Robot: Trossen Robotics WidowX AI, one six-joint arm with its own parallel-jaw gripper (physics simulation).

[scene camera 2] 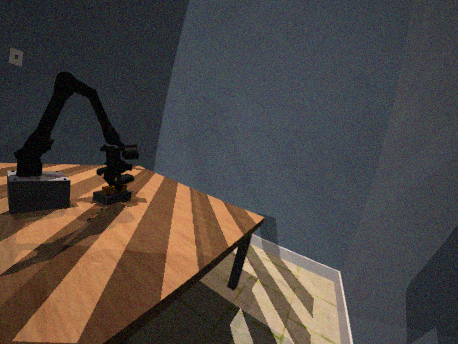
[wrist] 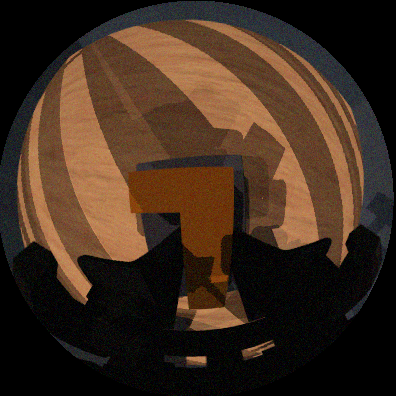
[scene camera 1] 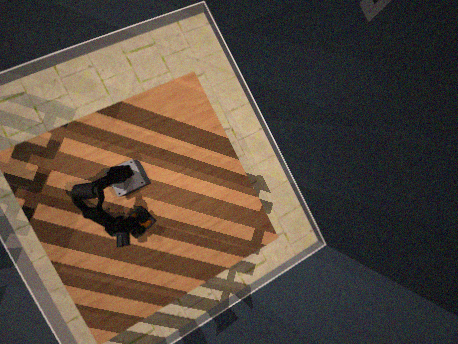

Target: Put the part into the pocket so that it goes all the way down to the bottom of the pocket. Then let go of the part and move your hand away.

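Places are measured from the arm's base along level axes (x right, y ahead, z up), in metres.
Pixels of known places: gripper, fingertip midpoint: [scene camera 2: 116,191] [wrist: 203,229] [scene camera 1: 141,221]; arm's base, link origin: [scene camera 2: 28,174] [scene camera 1: 126,172].
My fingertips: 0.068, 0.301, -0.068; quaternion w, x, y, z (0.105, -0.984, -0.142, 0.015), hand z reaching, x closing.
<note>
Ahead of a thing's pixels: the offset from my fingertips to its top centre, as dx, dy, dz. Level surfaces: height alone.
The orange L-shaped part @(-0.012, -0.014, +0.032) [scene camera 1: 147,223] [scene camera 2: 116,189] [wrist: 207,192] is held by its longer leg and lies over the dark grey pocket block @(-0.003, -0.012, +0.000) [scene camera 2: 113,197] [wrist: 200,162]. In scene camera 2, orange shows above the block's top, at or very close to it. In the wrist view the part is nearly square with the block, and its short arm reaches slightly past the left edge. A dark bit of the pocket shows below that arm. My gripper [scene camera 2: 116,184] [wrist: 203,229] is shut on the part. The part hides most of the pocket, so its depth there cannot be told.
The arm's grey base box [scene camera 1: 138,181] [scene camera 2: 39,194] stands on the wooden table @(dz -0.037) [scene camera 1: 200,175] [scene camera 2: 125,260], beside the pocket block. Striped shadows cross the table top. The table's edge and one leg [scene camera 2: 240,262] show in scene camera 2.
</note>
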